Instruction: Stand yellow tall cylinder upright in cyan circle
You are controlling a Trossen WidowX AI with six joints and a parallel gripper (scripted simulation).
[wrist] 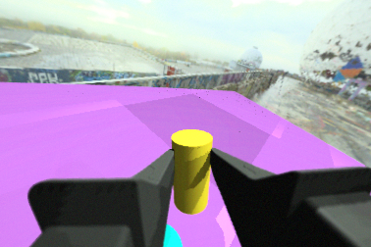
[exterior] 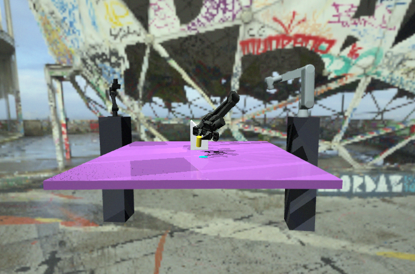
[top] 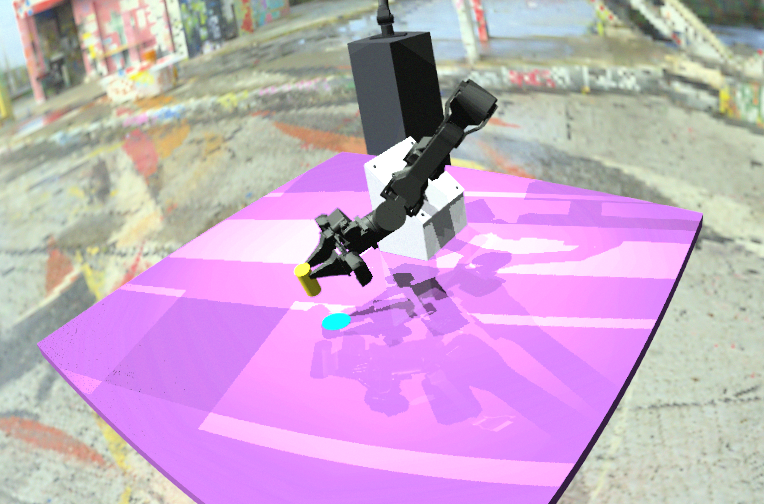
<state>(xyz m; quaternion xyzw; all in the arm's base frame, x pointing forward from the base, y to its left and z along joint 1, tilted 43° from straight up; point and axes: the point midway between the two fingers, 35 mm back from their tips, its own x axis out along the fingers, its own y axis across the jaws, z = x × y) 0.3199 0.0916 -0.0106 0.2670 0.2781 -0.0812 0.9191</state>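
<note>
Right now the cyan circle is 120 mm below my gripper tip, 30 mm behind it and 20 mm to the left of it. Also, from my gripper tip: yellow cylinder: 20 mm below.
</note>
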